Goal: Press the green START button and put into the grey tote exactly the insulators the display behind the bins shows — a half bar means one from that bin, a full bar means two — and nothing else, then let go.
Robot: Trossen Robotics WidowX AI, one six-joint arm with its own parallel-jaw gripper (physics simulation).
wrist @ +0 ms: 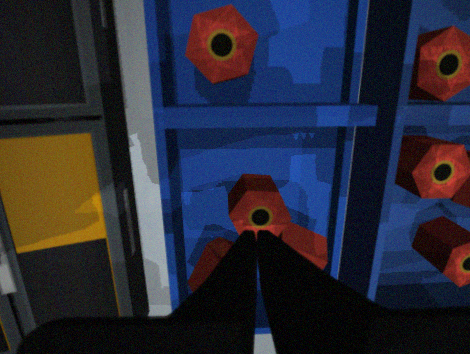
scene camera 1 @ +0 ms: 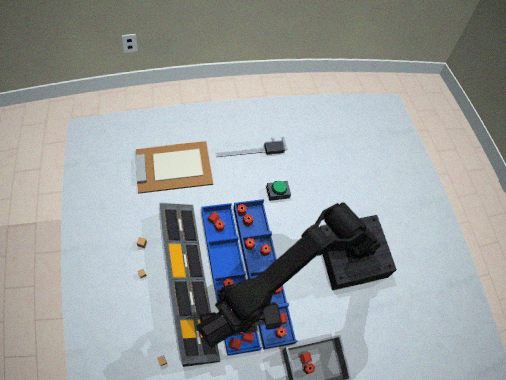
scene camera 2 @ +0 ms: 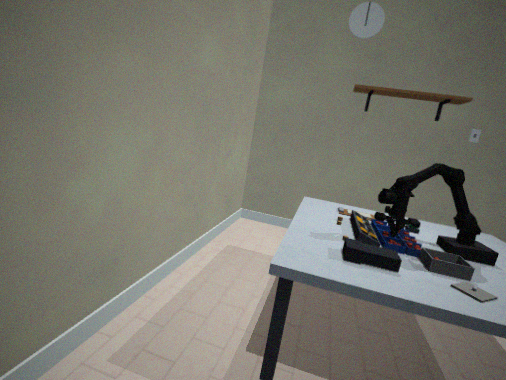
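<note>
My gripper [scene camera 2: 395, 234] [wrist: 255, 241] is shut and empty, its tips at the near side of an upright red insulator [wrist: 260, 216] in the end bin of the row beside the display. Two more red insulators [wrist: 306, 245] [wrist: 212, 257] lie there, partly behind the fingers. The arm hides part of the bins in scene camera 1. The grey tote [scene camera 1: 344, 357] [scene camera 2: 448, 267] holds two red insulators [scene camera 1: 306, 357] [scene camera 1: 309, 368]. The display [scene camera 1: 176, 295] shows a full orange bar [scene camera 1: 177, 260] and, at its near end, a half bar [scene camera 1: 188, 328] beside another partly hidden orange patch. The green START button [scene camera 1: 279, 187] stands beyond the bins.
Blue bins [scene camera 1: 225, 257] [scene camera 1: 260, 225] stand in two rows, with raised dividers. A clipboard [scene camera 1: 177, 165] and a grey tool with a dark block [scene camera 1: 274, 147] lie beyond. Small wooden cubes [scene camera 1: 142, 242] [scene camera 1: 162, 360] lie left of the display. A black box [scene camera 2: 371, 255] stands near the table edge.
</note>
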